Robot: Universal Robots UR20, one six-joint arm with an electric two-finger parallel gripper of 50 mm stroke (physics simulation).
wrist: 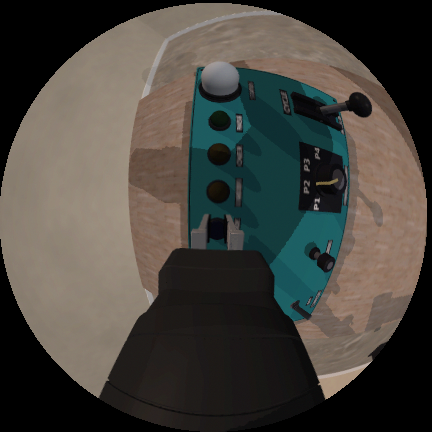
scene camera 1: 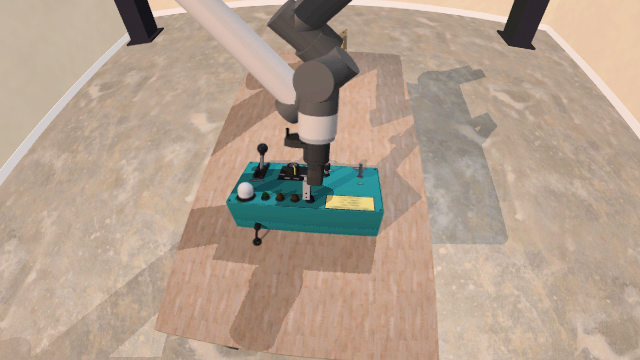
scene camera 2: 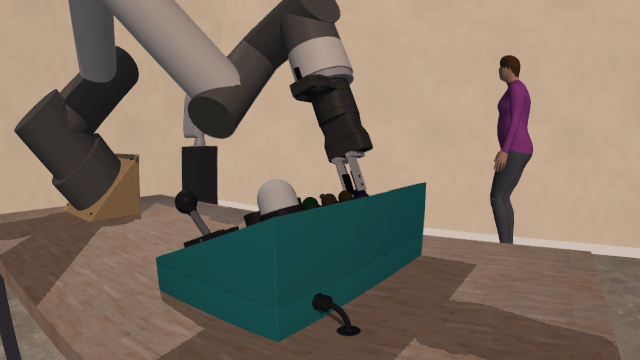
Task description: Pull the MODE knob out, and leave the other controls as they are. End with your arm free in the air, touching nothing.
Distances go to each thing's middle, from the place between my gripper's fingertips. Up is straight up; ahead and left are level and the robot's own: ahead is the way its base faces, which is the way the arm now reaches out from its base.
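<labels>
There's a teal control box (scene camera 2: 301, 262), and my gripper is 6 cm above it, 6 cm past it and 1 cm to the left of it. The black rotary selector (wrist: 328, 179), then, is 15 cm behind my hand, 6 cm to the right of it and 6 cm below it.
</labels>
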